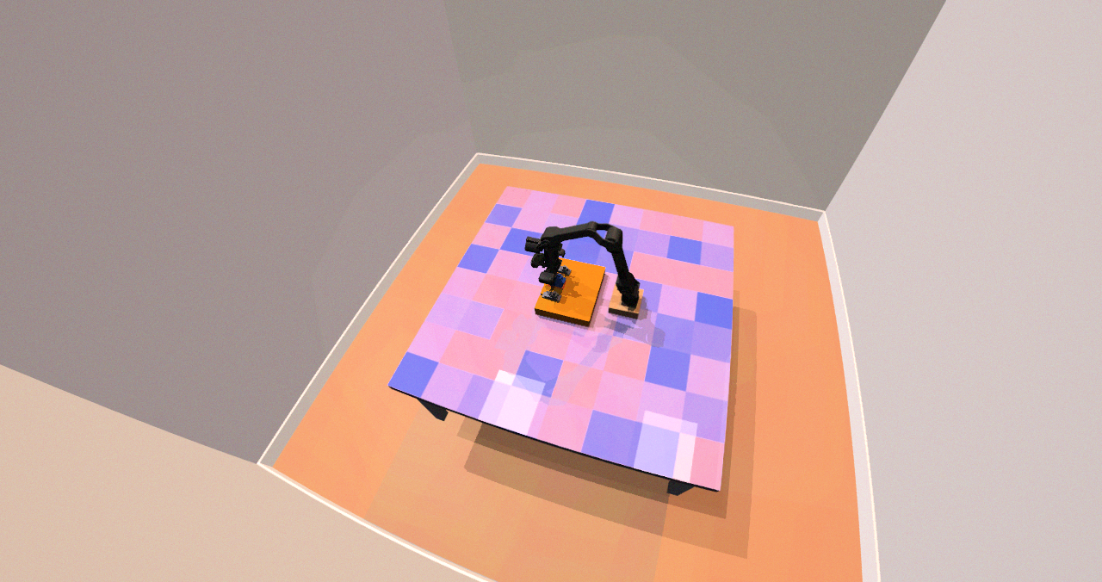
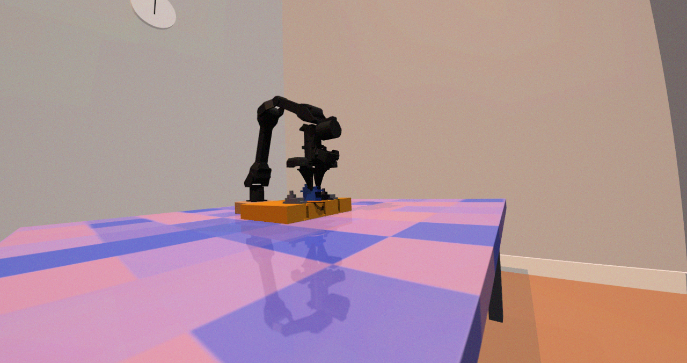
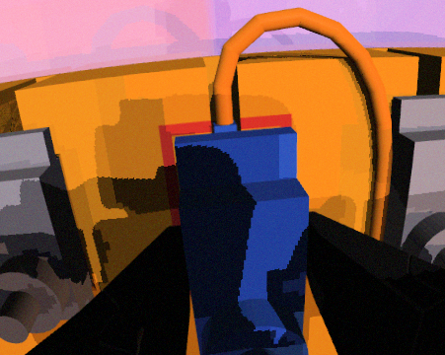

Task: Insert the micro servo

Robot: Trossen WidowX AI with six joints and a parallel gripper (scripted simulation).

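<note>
The orange deck is 12 cm behind my gripper tip, 1 cm to the right of it and 6 cm below it.
</note>
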